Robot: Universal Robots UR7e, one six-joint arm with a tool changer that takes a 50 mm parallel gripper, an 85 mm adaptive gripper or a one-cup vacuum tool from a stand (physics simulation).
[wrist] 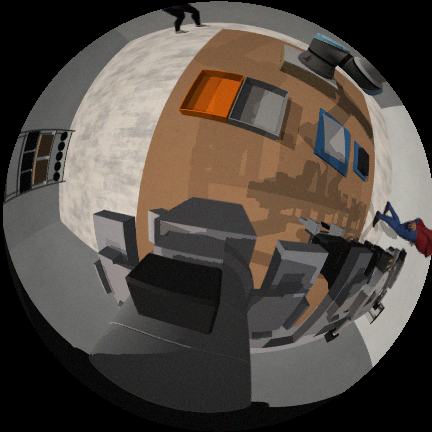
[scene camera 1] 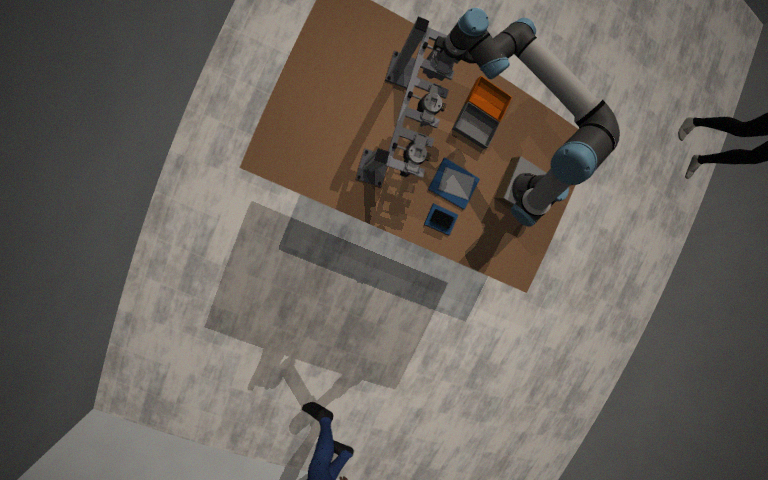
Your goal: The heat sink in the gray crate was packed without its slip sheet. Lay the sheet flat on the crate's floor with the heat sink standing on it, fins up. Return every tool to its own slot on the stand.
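Places are measured from the arm's base along level axes (x ahead, y left, z up), in metres.
Pixels of known places: arm's base, origin of its link: (wrist: 315,66) (scene camera 1: 525,188).
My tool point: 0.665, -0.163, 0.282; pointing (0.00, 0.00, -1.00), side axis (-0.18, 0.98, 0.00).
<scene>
For each thing: its middle in the pictures, then the offset to it from my tool point, as dx, dy, dz.
- gray crate, middle of its body: (wrist: 260,104) (scene camera 1: 476,125) -0.318, +0.013, -0.339
- light gray slip sheet, middle of its body: (wrist: 334,137) (scene camera 1: 456,183) -0.365, +0.296, -0.349
- larger blue tray, middle of its body: (wrist: 334,140) (scene camera 1: 454,183) -0.357, +0.301, -0.355
- black heat sink, middle of its body: (wrist: 363,161) (scene camera 1: 442,219) -0.378, +0.479, -0.335
- tool, middle of its body: (wrist: 337,255) (scene camera 1: 425,110) -0.036, +0.176, -0.095
- orange crate, middle of its body: (wrist: 212,91) (scene camera 1: 488,100) -0.318, -0.129, -0.339
The gray crate (scene camera 1: 475,127) (wrist: 260,109) has an open top; no heat sink or sheet shows in it. The light gray slip sheet (scene camera 1: 459,182) (wrist: 333,137) lies on the larger blue tray (scene camera 1: 439,172) (wrist: 321,143). The black heat sink (scene camera 1: 441,219) (wrist: 363,161) sits in the smaller blue tray (scene camera 1: 428,224) (wrist: 356,162), fins seemingly up. The arm's wrist is at the stand's top slot, over a gray gripper (scene camera 1: 441,65) (wrist: 207,217) between the slot's plates. Its fingertips are hidden, and whether it is latched is unclear.
The tool stand (scene camera 1: 404,116) holds a tool (scene camera 1: 431,103) in the middle slot and another (scene camera 1: 417,152) in the lower slot. An orange crate (scene camera 1: 490,99) (wrist: 212,95) adjoins the gray crate. The arm's base block (scene camera 1: 509,183) (wrist: 292,62) stands beyond the trays.
</scene>
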